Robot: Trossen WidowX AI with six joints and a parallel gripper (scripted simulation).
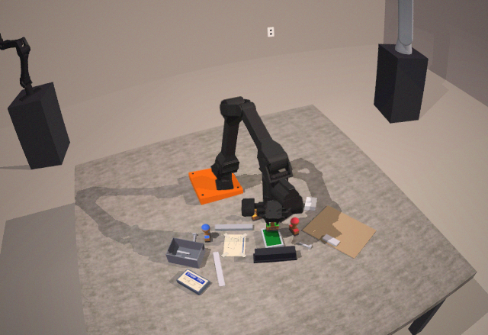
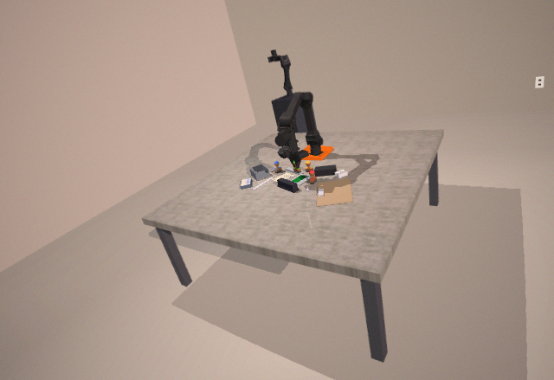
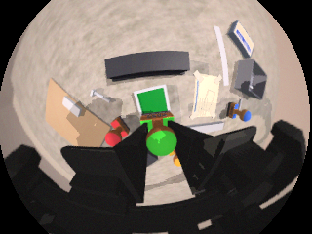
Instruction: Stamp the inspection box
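Right now my gripper tip is 80 mm above the green ink pad. From my gripper tip the other things lie so: yellow stamp (120 mm behind, 60 mm below, 30 mm to the right); green-topped stamp (right at my gripper tip); red stamp (80 mm to the left, 60 mm below, 20 mm behind).
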